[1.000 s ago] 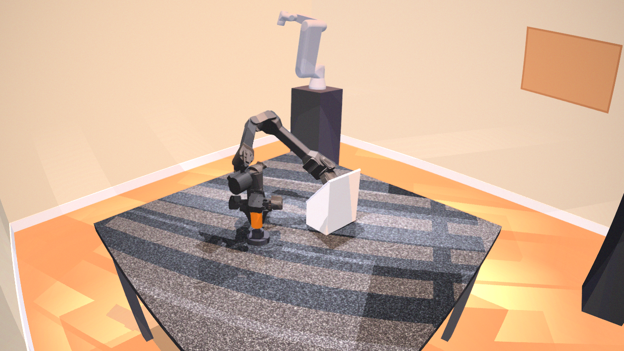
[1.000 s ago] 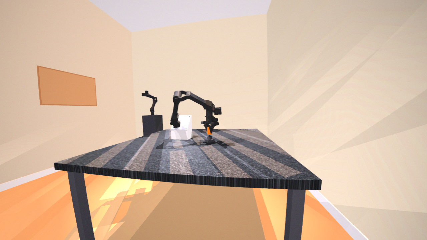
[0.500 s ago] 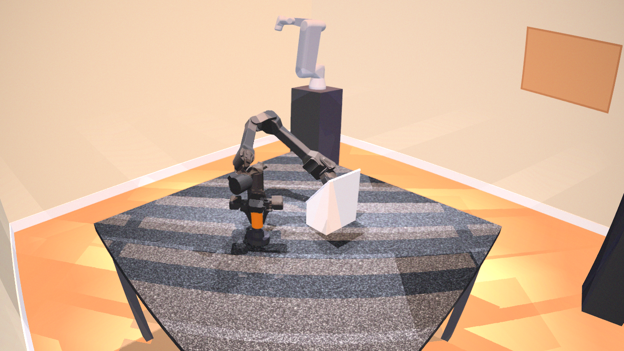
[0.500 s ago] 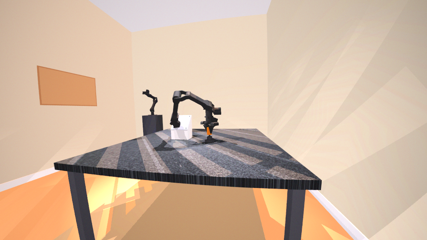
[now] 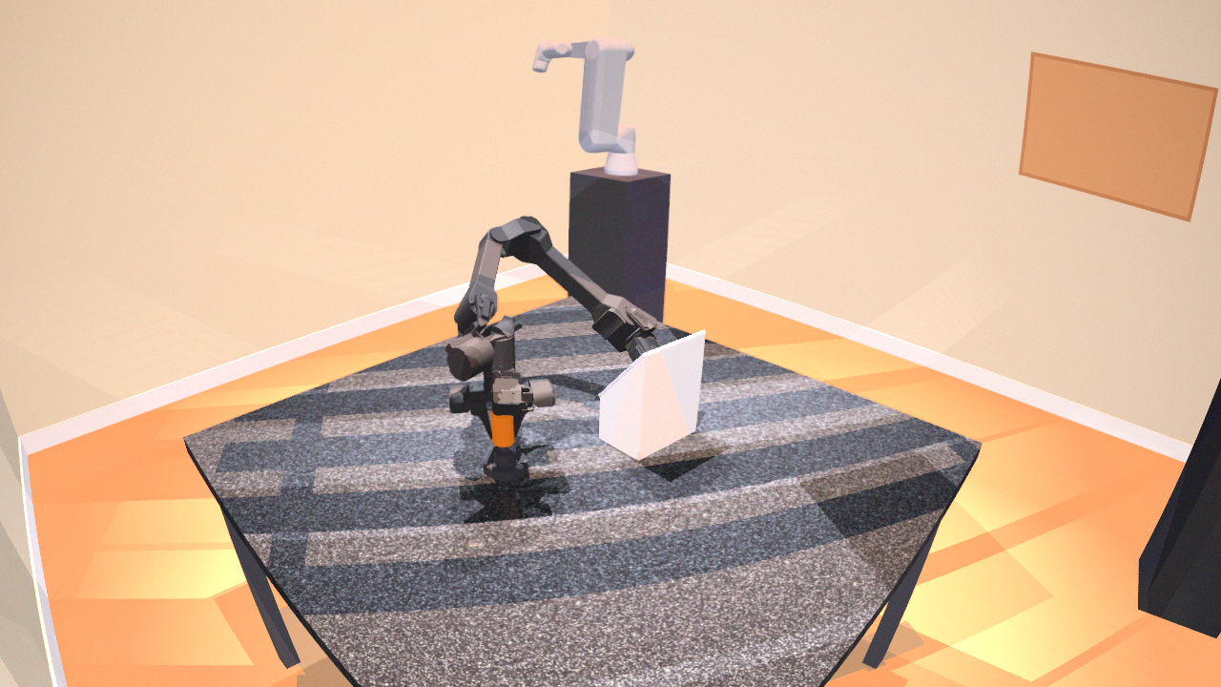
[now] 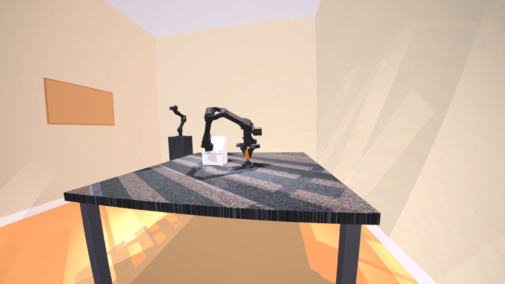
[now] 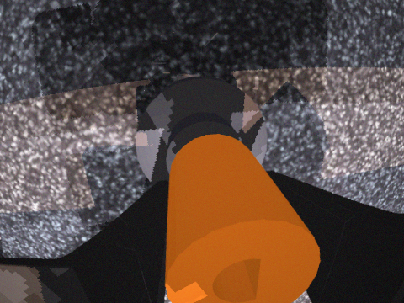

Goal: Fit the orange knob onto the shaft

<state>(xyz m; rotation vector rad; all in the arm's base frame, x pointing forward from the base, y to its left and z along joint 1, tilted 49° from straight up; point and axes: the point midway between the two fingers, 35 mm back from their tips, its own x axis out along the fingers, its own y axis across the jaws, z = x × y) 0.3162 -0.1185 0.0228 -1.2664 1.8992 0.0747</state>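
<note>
Now: the orange knob 2 cm above my gripper tip. Also, from my gripper tip: round pedestal: 4 cm below.
</note>
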